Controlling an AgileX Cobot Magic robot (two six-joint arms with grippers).
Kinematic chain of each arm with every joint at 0, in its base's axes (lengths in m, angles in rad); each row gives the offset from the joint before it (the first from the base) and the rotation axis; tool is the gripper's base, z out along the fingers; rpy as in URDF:
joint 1: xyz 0 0 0.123 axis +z
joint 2: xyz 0 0 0 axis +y
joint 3: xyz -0.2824 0 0.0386 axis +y
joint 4: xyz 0.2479 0 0.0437 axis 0.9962 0 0.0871
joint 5: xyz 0 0 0 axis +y
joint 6: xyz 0.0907 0 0.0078 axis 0.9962 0 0.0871
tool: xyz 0 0 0 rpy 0 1.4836 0
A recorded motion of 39 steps. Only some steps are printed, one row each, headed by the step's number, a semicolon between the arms.
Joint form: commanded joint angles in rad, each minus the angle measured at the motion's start. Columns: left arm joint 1, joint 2, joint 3, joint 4, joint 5, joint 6; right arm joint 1, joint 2, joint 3, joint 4, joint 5, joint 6.
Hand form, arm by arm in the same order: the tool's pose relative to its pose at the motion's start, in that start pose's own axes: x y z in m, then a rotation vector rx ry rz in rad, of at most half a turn. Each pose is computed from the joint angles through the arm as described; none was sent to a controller.
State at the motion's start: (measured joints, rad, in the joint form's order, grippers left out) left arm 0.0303 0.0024 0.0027 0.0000 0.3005 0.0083; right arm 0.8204 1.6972 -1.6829 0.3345 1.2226 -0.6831
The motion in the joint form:
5: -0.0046 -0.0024 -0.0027 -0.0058 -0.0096 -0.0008; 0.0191 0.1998 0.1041 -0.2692 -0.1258 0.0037
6: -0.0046 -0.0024 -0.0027 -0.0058 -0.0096 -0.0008; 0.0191 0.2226 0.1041 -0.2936 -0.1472 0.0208
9: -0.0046 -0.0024 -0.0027 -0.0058 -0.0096 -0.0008; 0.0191 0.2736 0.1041 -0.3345 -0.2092 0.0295
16: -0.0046 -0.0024 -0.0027 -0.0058 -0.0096 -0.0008; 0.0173 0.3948 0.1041 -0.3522 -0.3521 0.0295
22: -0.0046 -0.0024 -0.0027 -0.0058 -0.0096 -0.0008; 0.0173 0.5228 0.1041 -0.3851 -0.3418 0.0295
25: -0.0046 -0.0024 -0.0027 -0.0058 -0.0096 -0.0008; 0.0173 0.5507 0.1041 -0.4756 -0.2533 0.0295
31: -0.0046 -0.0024 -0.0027 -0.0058 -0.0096 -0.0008; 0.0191 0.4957 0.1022 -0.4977 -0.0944 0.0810
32: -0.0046 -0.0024 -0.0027 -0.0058 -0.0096 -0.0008; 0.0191 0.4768 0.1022 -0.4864 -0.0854 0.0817
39: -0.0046 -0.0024 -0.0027 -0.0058 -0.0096 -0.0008; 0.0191 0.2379 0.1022 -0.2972 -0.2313 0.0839
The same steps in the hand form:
5: -0.0018 -0.0004 -0.0004 0.0061 -0.0147 -0.0054; 0.0350 -0.0361 0.1023 0.0919 0.3031 -0.0652
6: -0.0018 -0.0004 -0.0004 0.0061 -0.0147 -0.0054; 0.0371 -0.0406 0.1112 0.1098 0.3171 -0.0603
9: -0.0018 -0.0004 -0.0004 0.0061 -0.0147 -0.0054; 0.0408 -0.0499 0.1317 0.1434 0.3299 -0.0761
16: -0.0018 -0.0004 -0.0004 0.0061 -0.0147 -0.0054; 0.0508 -0.0647 0.1816 0.1656 0.3211 -0.0901
22: -0.0018 -0.0004 -0.0004 0.0061 -0.0147 -0.0054; 0.0788 -0.0685 0.2303 0.1018 0.4487 -0.0935
25: -0.0018 -0.0004 -0.0004 0.0061 -0.0147 -0.0054; 0.0940 -0.0697 0.2354 0.0814 0.5874 -0.1395
31: -0.0018 -0.0004 -0.0004 0.0061 -0.0147 -0.0054; 0.0922 -0.0632 0.2080 0.0620 0.6841 -0.0790
32: -0.0018 -0.0004 -0.0004 0.0061 -0.0147 -0.0054; 0.0886 -0.0617 0.2011 0.0623 0.6709 -0.0708
39: -0.0018 -0.0004 -0.0004 0.0061 -0.0147 -0.0054; 0.0325 -0.0464 0.1181 0.1616 0.2571 -0.0093

